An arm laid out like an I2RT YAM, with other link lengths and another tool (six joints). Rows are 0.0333 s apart.
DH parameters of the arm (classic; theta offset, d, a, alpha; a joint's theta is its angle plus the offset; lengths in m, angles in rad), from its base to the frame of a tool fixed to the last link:
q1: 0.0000 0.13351 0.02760 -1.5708
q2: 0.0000 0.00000 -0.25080 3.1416
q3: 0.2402 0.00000 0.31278 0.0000
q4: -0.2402 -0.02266 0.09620 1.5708
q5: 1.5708 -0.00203 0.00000 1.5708
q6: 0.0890 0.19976 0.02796 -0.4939
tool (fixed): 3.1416 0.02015 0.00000 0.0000
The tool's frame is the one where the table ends.
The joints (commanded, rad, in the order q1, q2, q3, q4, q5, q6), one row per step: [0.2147, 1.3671, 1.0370, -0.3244, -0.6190, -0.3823]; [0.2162, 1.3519, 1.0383, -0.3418, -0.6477, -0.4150]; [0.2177, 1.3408, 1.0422, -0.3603, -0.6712, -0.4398]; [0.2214, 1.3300, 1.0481, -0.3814, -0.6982, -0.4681]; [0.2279, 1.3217, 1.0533, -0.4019, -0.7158, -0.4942]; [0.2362, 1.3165, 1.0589, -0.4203, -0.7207, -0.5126]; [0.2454, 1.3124, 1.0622, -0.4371, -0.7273, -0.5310]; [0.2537, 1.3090, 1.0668, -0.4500, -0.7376, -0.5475]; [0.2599, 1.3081, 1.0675, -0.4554, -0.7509, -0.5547]
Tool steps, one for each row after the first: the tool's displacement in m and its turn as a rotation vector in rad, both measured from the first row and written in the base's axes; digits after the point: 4 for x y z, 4 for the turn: [-0.0067, 0.0050, 0.0067, 0.0006, -0.0188, 0.0403]; [-0.0125, 0.0091, 0.0122, 0.0020, -0.0304, 0.0724]; [-0.0195, 0.0146, 0.0183, 0.0044, -0.0438, 0.1108]; [-0.0260, 0.0199, 0.0224, 0.0021, -0.0544, 0.1435]; [-0.0308, 0.0239, 0.0246, -0.0043, -0.0601, 0.1645]; [-0.0363, 0.0286, 0.0255, -0.0096, -0.0639, 0.1876]; [-0.0413, 0.0335, 0.0279, -0.0107, -0.0706, 0.2117]; [-0.0455, 0.0380, 0.0288, -0.0055, -0.0711, 0.2313]
